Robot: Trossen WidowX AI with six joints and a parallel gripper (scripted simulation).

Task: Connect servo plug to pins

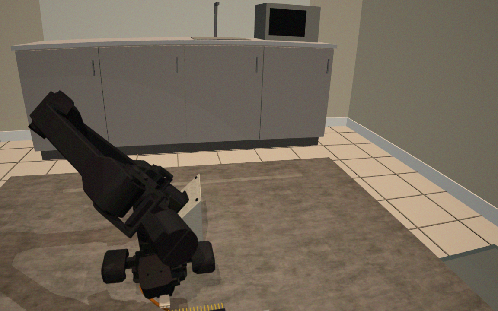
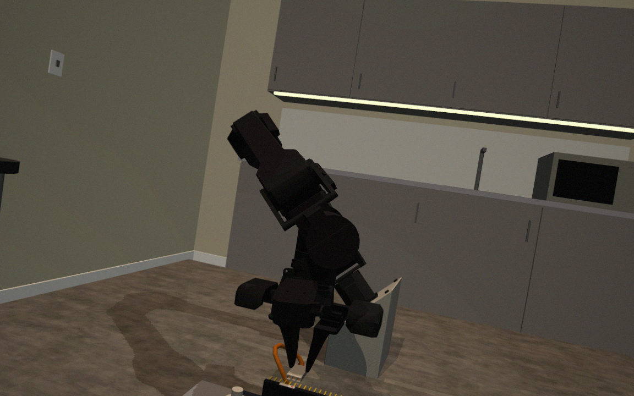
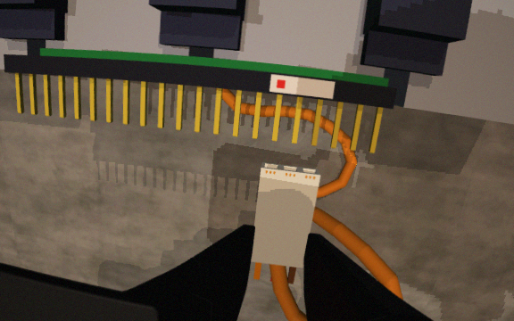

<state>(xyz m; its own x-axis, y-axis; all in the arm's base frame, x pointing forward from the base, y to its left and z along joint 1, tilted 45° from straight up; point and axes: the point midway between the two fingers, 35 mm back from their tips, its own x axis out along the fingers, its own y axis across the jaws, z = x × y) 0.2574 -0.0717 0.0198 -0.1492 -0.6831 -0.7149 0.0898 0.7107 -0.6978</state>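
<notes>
Now: gripper tip 50 mm short of the cream band. The rest, counted from my gripper tip: grey holder plate (210 mm ahead, 50 mm below, 20 mm to the left); then red dot (50 mm ahead).
</notes>
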